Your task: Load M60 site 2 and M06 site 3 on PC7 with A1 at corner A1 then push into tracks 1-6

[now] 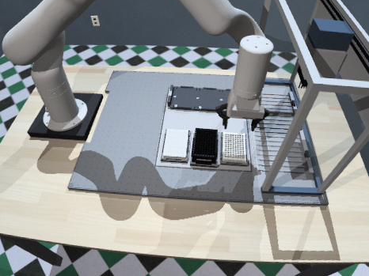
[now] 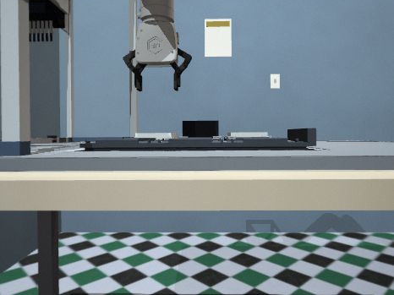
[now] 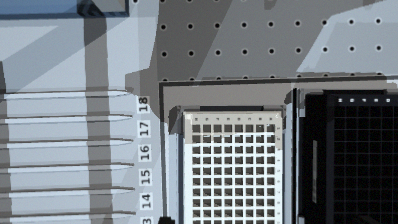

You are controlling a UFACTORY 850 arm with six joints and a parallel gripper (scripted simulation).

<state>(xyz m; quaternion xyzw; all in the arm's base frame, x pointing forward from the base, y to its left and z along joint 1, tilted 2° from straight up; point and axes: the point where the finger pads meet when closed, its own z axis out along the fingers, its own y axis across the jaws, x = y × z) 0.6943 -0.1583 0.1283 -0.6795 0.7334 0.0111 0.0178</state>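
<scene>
The plate lies 120 mm below my hand. The rest, counted from my hand: carrier PC7: 90 mm behind, 260 mm to the left, 130 mm below; then nest S3: 140 mm below; then nest S1: 220 mm behind, 10 mm to the left, 140 mm below.
</scene>
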